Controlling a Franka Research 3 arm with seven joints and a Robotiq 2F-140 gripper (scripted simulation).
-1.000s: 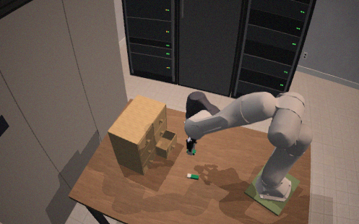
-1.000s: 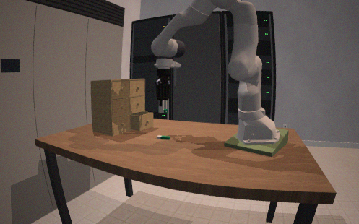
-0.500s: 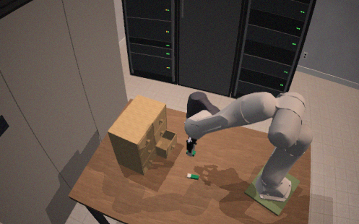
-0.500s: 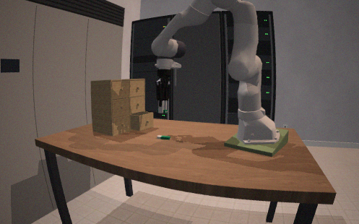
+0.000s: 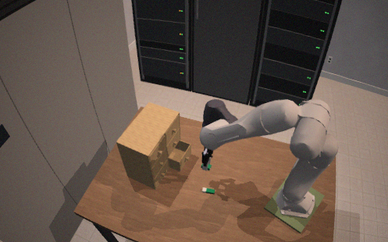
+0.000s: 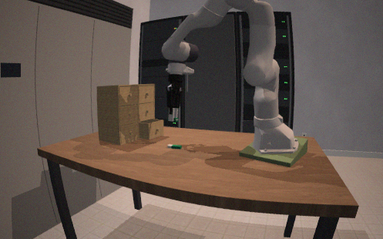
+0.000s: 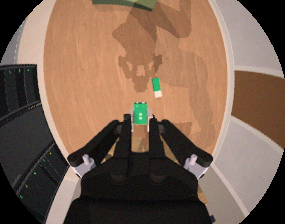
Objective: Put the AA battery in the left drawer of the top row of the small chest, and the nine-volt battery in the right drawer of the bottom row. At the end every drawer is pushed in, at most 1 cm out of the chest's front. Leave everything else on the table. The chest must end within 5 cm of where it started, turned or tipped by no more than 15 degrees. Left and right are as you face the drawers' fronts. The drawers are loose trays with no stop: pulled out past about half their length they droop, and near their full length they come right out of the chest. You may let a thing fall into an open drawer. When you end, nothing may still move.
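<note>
Right now the white-and-green cylinder is 5 cm behind my hand, 7 cm to the left of it and 14 cm below it. Also, from my hand: nine-volt battery (1 cm behind, 2 cm below); AA battery (27 cm ahead, 10 cm to the left, 7 cm above).
</note>
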